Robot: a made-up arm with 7 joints.
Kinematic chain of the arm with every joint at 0, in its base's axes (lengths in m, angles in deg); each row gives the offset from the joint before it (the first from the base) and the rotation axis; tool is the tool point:
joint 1: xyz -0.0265 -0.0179 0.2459 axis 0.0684 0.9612 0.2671
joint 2: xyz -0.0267 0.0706 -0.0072 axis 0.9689 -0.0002 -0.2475
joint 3: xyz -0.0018 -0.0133 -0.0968 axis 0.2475 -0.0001 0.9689
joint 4: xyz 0.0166 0.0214 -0.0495 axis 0.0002 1 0
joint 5: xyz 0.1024 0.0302 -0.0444 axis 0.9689 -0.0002 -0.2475
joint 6: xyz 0.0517 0.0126 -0.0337 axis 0.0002 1 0
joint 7: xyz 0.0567 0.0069 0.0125 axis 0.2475 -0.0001 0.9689
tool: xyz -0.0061 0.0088 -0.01
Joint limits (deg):
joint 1: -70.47..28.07
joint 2: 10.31..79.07
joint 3: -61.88..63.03
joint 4: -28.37..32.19
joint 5: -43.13..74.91
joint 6: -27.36..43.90
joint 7: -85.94..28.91
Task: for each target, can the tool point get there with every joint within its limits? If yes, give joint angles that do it. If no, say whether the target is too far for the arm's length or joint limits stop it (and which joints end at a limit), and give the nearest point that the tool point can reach.
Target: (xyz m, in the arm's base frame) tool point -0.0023 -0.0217 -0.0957
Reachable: yes | joints 19.39 15.76 -51.75 13.53 -19.60 4.55 -57.05
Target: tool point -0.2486 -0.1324 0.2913
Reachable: no: joint limits stop it (at a limit: joint 1, joint 2, joint 3, joint 4, joint 6) | nearest point -0.1035 0.1276 0.3970 | short by 0.316 m
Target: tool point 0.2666 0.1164 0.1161
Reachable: yes | joints -26.30 53.59 -30.03 0.55 -29.39 4.72 18.09
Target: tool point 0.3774 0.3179 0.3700
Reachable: no: too far | nearest point 0.2974 0.2556 0.3410 | short by 0.105 m
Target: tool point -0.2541 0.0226 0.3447
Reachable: no: joint limits stop it (at a limit: joint 1, joint 2, joint 3, joint 4, joint 5) | nearest point -0.1373 0.1542 0.3952 | short by 0.183 m
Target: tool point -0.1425 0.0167 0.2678
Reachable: no: joint limits stop it (at a limit: joint 1, joint 2, joint 3, joint 4, joint 6) | nearest point -0.1025 0.1300 0.3931 | short by 0.174 m
